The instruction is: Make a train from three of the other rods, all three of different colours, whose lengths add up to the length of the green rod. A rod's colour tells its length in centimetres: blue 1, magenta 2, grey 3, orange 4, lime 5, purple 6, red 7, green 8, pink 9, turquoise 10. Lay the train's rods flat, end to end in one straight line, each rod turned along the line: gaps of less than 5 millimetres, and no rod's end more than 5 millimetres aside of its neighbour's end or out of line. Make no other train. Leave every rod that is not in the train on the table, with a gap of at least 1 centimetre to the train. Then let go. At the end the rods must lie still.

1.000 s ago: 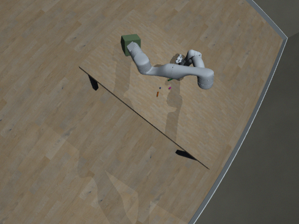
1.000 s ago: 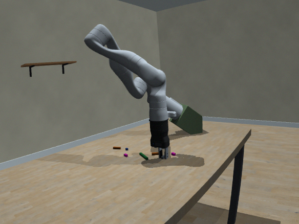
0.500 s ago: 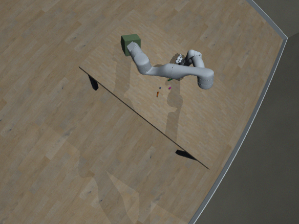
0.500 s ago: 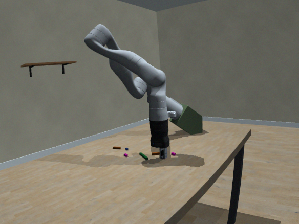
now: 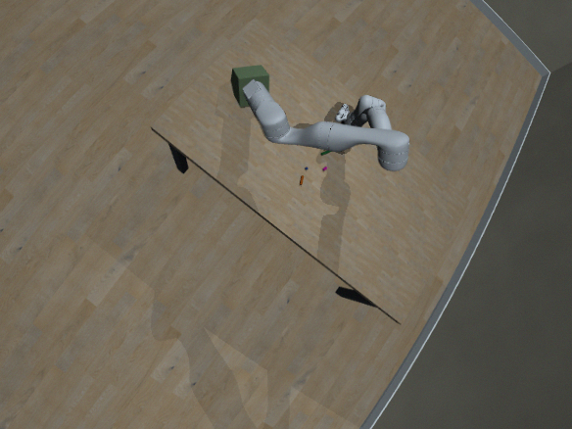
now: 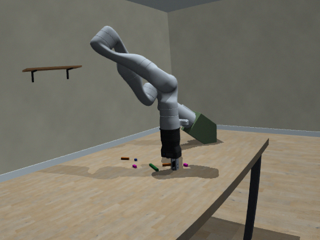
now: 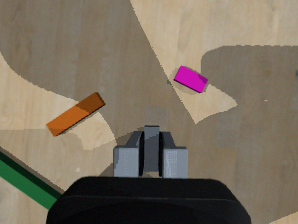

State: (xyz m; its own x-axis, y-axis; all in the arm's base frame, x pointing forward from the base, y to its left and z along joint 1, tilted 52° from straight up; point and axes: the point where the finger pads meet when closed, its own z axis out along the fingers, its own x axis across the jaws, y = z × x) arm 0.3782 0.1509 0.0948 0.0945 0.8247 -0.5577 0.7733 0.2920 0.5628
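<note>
Right now the blue rod is 220 mm to the right of my hand, 50 mm behind it and 10 mm below it. Round my hand: grey rod: 10 mm below; then green rod: 90 mm to the right, 20 mm ahead, 10 mm below.
</note>
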